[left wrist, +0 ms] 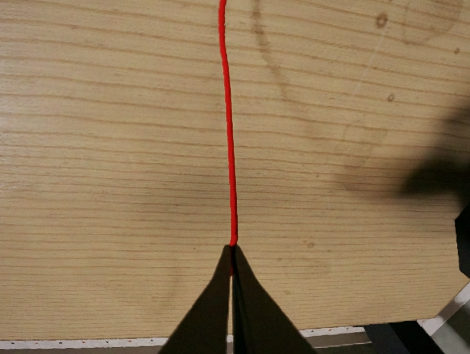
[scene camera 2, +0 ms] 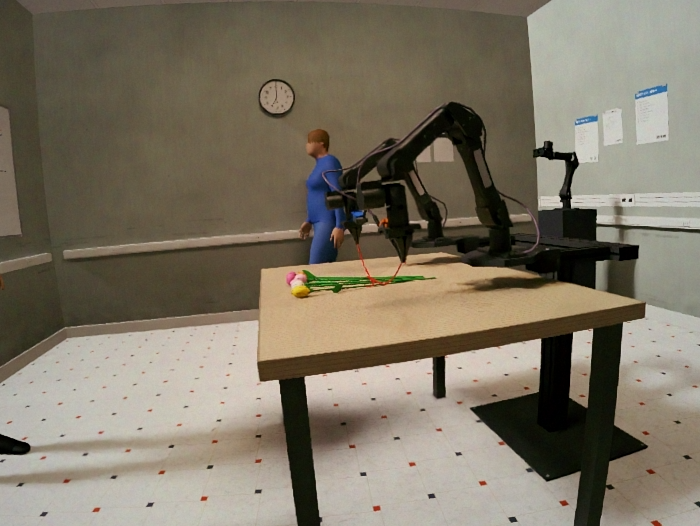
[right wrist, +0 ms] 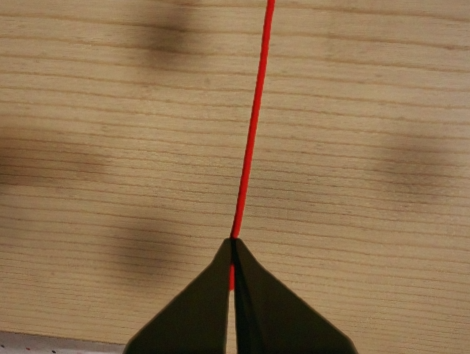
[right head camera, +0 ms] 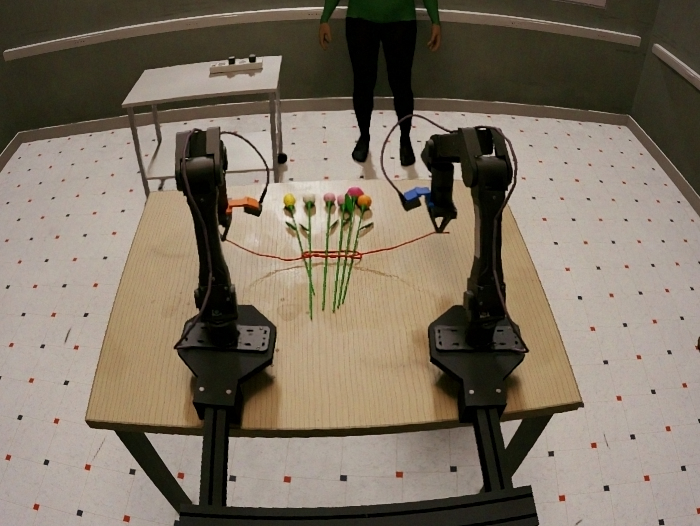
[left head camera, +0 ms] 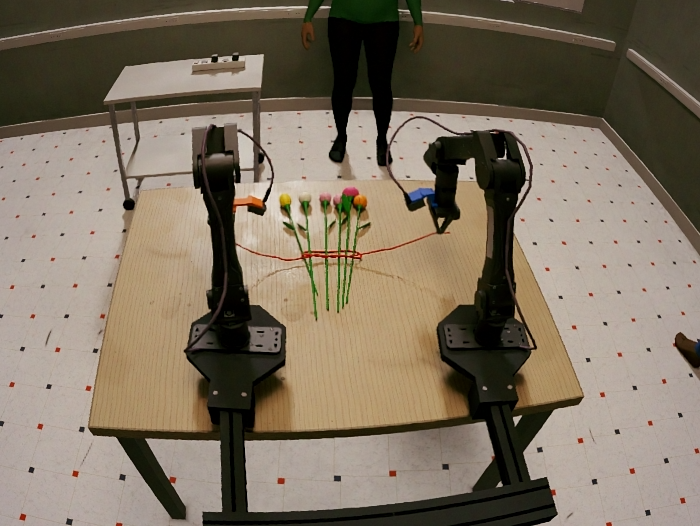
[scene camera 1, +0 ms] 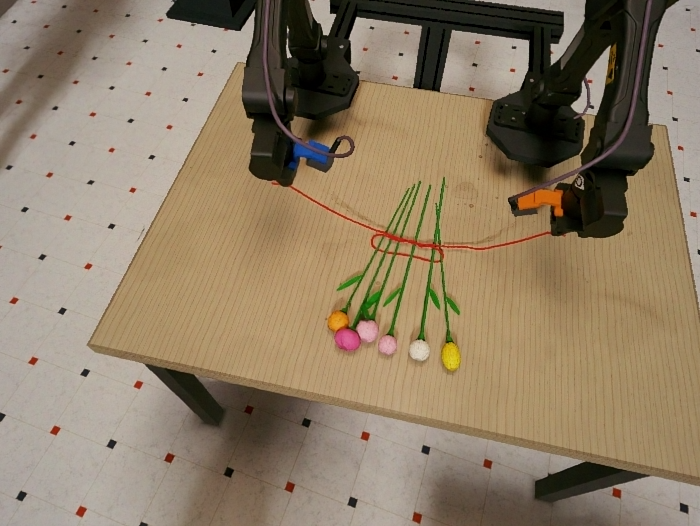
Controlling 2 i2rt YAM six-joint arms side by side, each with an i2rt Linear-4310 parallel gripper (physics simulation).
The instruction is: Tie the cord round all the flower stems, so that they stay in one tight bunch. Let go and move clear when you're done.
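Where they show: left gripper, fingertip midpoint: (left wrist: 231, 252) (scene camera 2: 403, 262) (right head camera: 222, 240) (scene camera 1: 555, 234); right gripper, fingertip midpoint: (scene camera 2: 357, 244) (right wrist: 232, 248) (right head camera: 438, 233) (left head camera: 439, 233) (scene camera 1: 284, 185); left arm's base, link origin: (scene camera 2: 500, 253) (right head camera: 225, 339) (left head camera: 235, 340) (scene camera 1: 536, 123); right arm's base, link origin: (scene camera 2: 435, 239) (right head camera: 477, 340) (left head camera: 485, 338) (scene camera 1: 312, 80).
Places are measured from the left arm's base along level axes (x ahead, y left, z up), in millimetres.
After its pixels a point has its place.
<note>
Several flowers with green stems (left head camera: 326, 282) @(y -202, x 271, z -88 mm) (scene camera 1: 402, 282) @(y -202, x 470, z -80 mm) lie spread in a loose fan on the table, heads at the far edge in the head views. The red cord (left head camera: 390, 248) @(y -371, x 364, z -47 mm) (right head camera: 390, 248) @(y -374, x 363, z -47 mm) (scene camera 1: 333, 210) @(y -393, x 365, z -38 mm) (left wrist: 230, 135) @(y 5, x 328, z -32 mm) (right wrist: 253, 125) @(y -438, x 367, z -15 mm) makes a long flat loop around the stems, wide and slack, and its two ends rise to either side. My left gripper (right head camera: 224, 238) @(y 66, x 319, z 6 mm) (left wrist: 231, 252) @(y 66, x 319, z 6 mm) is shut on one cord end above the table. My right gripper (left head camera: 440, 231) @(y -498, x 367, z 10 mm) (right head camera: 440, 230) @(y -498, x 367, z 10 mm) (right wrist: 232, 248) @(y -498, x 367, z 10 mm) is shut on the other cord end, also raised. My left fingertips are hidden behind the arm in the left head view.
The wooden table (left head camera: 396, 350) @(y -367, x 58, z -95 mm) (scene camera 1: 226, 316) @(y -529, x 647, z -94 mm) carries both arm bases. A white side table (left head camera: 181, 82) with a power strip (left head camera: 218, 65) stands behind it at the left. A person in green (left head camera: 362, 67) stands beyond the far edge, and one in blue (scene camera 2: 323, 197) shows in scene camera 2.
</note>
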